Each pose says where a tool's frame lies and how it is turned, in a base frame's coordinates. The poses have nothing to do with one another.
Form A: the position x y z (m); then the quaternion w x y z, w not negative.
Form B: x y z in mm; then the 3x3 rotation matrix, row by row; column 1 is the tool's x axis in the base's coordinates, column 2 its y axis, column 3 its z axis. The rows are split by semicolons. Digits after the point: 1 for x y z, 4 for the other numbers.
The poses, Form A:
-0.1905, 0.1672, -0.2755, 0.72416, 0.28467, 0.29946, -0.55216
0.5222, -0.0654, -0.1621, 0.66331, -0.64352, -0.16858, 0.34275
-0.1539, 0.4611, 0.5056, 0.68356, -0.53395, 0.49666, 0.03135
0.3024, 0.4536, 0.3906, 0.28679, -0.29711, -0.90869, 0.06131
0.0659, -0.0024, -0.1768, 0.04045, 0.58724, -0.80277, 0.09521
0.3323, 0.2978, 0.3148, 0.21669, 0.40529, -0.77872, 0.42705
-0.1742, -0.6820, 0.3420, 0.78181, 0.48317, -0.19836, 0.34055
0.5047, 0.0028, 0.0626, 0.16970, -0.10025, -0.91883, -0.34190
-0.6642, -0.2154, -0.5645, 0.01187, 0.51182, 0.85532, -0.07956
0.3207, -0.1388, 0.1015, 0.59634, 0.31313, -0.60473, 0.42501
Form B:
-190.5, 167.2, -275.5; 0.2109, 0.9702, 0.1193; -0.6292, 0.2282, -0.7430; -0.7481, 0.0816, 0.6586
522.2, -65.4, -162.1; 0.7082, -0.2377, -0.6648; 0.6717, -0.0632, 0.7381; -0.2175, -0.9693, 0.1149
-153.9, 461.1, 505.6; 0.5047, -0.5732, 0.6455; -0.4875, 0.4278, 0.7611; -0.7125, -0.6988, -0.0635
302.4, 453.6, 390.6; -0.6590, 0.5048, -0.5576; 0.5751, 0.8159, 0.0590; 0.4848, -0.2818, -0.8280
65.9, -2.4, -176.8; -0.3070, -0.9505, 0.0469; -0.9351, 0.2922, -0.2004; 0.1768, -0.1054, -0.9786
332.3, 297.8, 314.8; -0.5776, -0.8163, 0.0087; -0.4461, 0.3067, -0.8408; 0.6836, -0.4895, -0.5413
-174.2, -682.0, 342.0; 0.6894, -0.7242, 0.0189; 0.3408, 0.3011, -0.8906; 0.6392, 0.6204, 0.4544
504.7, 2.8, 62.6; -0.9223, 0.3003, -0.2433; 0.0682, 0.7461, 0.6623; 0.3804, 0.5943, -0.7086
-664.2, -215.4, -564.5; -0.4758, 0.8774, -0.0611; 0.8736, 0.4634, -0.1482; -0.1017, -0.1239, -0.9871
320.7, -138.8, 101.5; -0.0927, -0.8856, -0.4551; 0.1282, 0.4426, -0.8875; 0.9874, -0.1406, 0.0725

